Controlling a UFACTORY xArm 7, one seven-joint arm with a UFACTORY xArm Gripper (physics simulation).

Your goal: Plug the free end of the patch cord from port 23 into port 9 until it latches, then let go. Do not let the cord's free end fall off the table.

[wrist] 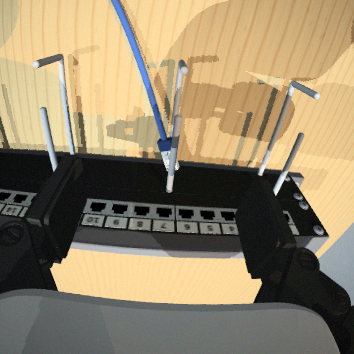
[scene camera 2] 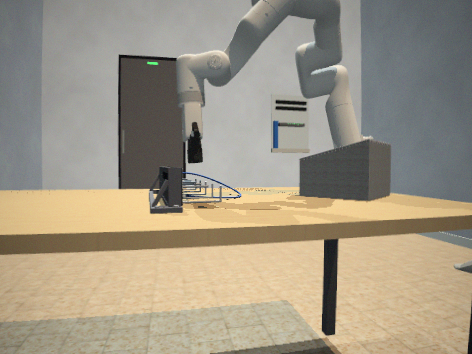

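Pixels of known places: gripper, fingertip midpoint: [wrist: 166, 187] [scene camera 2: 195, 163]; arm's base, origin of the base link: [scene camera 2: 348, 150].
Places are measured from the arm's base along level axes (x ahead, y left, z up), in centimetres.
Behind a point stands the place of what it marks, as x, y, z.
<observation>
My gripper [scene camera 2: 195, 160] {54.3, 12.0, -4.9} [wrist: 166, 187] {54.3, 12.0, -4.9} is open and empty, fingers pointing down above the patch panel [scene camera 2: 175, 192] {59.4, 27.8, -11.7} [wrist: 120, 175] {59.9, 8.7, -12.3}. In the wrist view, one finger covers ports left of port 10 and the other covers ports right of port 4. Port 9 [wrist: 119, 209] {60.5, 9.3, -8.6} shows between the fingers, left of the middle, and looks empty. The blue patch cord [scene camera 2: 215, 181] {45.6, -15.3, -11.5} [wrist: 141, 70] {50.7, 9.1, -14.6} arcs behind the panel. Its free end, a navy boot with a clear plug [wrist: 165, 145] {56.7, 12.3, -13.7}, is beside the middle post at the panel's edge, partly hidden by that post. Port 23 does not show in the wrist view.
Grey cable-guide posts [wrist: 66, 110] {55.3, 2.8, -14.4} [wrist: 280, 130] {52.8, 22.6, -14.3} [scene camera 2: 221, 192] {48.2, 22.2, -12.3} stick out from the panel, with one pair [wrist: 173, 150] {55.3, 12.7, -10.5} close to the plug. The panel stands on the wooden table [scene camera 2: 100, 220] {73.4, 37.5, -16.1}. The robot's grey base block [scene camera 2: 334, 175] {9.7, 7.9, -8.6} is at the right.
</observation>
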